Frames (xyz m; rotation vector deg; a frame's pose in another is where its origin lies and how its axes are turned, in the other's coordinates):
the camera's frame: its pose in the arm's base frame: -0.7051 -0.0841 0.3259 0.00 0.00 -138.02
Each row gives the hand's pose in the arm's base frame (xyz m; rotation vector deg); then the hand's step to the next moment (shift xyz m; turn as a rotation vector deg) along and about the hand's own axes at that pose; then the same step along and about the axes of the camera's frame.
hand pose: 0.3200 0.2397 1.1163 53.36 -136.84 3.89
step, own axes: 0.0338 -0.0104 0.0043 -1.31 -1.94 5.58
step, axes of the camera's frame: 0.0313 0.0114 0.0126 1.90 1.03 -5.65
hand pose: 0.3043 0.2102 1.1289 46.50 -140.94 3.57
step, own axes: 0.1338 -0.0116 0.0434 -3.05 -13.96 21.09
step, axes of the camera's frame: 0.1379 -0.0024 0.0300 9.64 10.31 -21.21
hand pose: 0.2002 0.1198 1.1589 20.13 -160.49 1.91
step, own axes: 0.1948 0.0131 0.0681 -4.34 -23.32 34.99
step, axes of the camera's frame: 0.1763 -0.1080 -0.0034 16.68 16.93 -34.96
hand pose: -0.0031 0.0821 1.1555 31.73 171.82 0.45
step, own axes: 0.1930 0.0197 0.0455 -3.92 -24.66 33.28
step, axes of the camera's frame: 0.0671 -0.1770 -0.0621 18.16 17.05 -33.32
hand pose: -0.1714 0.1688 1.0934 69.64 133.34 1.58
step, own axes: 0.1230 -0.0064 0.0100 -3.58 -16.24 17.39
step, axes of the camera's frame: -0.0164 -0.1051 -0.0629 12.99 10.05 -17.58
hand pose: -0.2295 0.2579 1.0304 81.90 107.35 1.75
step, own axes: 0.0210 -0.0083 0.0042 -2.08 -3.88 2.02
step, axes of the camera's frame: -0.0040 -0.0134 -0.0182 4.04 1.75 -2.02
